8 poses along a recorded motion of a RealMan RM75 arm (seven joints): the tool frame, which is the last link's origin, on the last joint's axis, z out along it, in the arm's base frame.
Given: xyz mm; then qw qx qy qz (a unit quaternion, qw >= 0).
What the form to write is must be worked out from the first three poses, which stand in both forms.
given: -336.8, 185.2, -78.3, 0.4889, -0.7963, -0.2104, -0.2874
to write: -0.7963, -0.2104, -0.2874, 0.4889, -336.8, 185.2, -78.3
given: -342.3, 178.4, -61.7, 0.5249, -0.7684, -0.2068, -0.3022
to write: -0.7684, -0.2068, -0.3022, 0.5249, -342.3, 178.4, -61.7
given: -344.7, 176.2, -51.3, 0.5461, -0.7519, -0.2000, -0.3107
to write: -0.7519, -0.2000, -0.3107, 0.5461, -344.7, 176.2, -51.3
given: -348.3, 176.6, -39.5, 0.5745, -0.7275, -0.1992, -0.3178
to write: -0.7275, -0.1992, -0.3178, 0.5745, -348.3, 176.6, -39.5
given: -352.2, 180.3, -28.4, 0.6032, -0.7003, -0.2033, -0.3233
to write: -0.7003, -0.2033, -0.3233, 0.6032, -352.2, 180.3, -28.4
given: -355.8, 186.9, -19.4, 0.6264, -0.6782, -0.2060, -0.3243
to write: -0.6782, -0.2060, -0.3243, 0.6264, -355.8, 186.9, -19.4
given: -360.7, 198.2, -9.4, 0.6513, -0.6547, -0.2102, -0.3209
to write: -0.6547, -0.2102, -0.3209, 0.6513, -360.7, 198.2, -9.4
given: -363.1, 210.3, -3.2, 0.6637, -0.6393, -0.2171, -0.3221
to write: -0.6393, -0.2171, -0.3221, 0.6637, -363.1, 210.3, -3.2
